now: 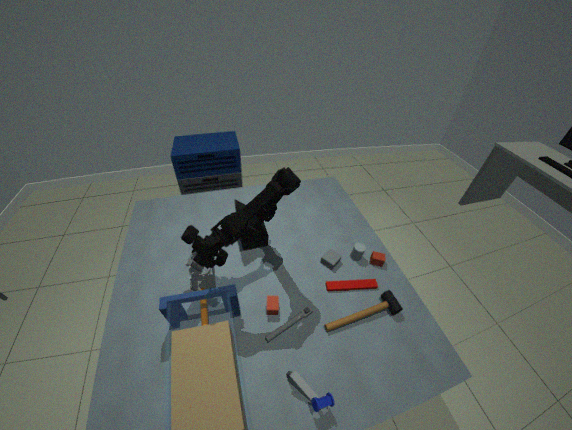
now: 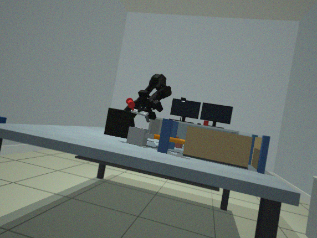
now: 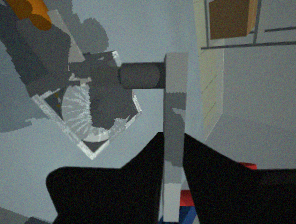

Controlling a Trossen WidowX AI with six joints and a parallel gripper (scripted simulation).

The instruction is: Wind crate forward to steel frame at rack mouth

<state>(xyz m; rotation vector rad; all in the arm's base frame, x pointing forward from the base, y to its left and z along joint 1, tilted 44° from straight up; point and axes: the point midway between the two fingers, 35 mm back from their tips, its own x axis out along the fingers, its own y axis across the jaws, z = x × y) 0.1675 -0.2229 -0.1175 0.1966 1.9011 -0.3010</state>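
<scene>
Now: the red knob 5 cm behind my gripper tip, 1 cm to the left of it and 4 cm above it. From my gripper tip the other things lie so: grey winch 14 cm below; red-knobbed winch handle 1 cm behind, 1 cm to the left, 1 cm above; clear-panelled cubby 42 cm ahead, 5 cm below.
</scene>
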